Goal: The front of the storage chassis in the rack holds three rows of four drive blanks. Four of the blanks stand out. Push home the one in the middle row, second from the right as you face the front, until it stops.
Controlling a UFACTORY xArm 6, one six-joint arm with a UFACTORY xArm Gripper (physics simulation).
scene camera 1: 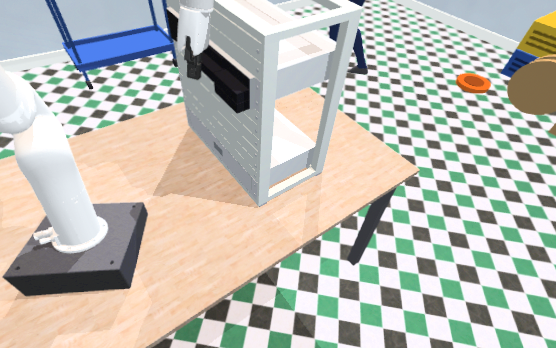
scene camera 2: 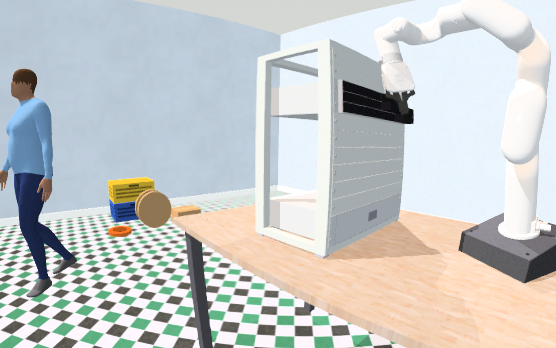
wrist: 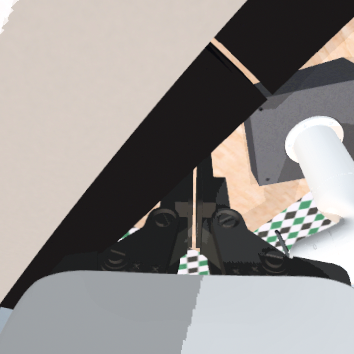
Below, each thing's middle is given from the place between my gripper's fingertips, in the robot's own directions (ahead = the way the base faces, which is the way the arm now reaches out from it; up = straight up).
Right now my hand is 190 mm short of the rack point(scene camera 1: 252, 60), 90 mm to the right of it and 120 mm above it.
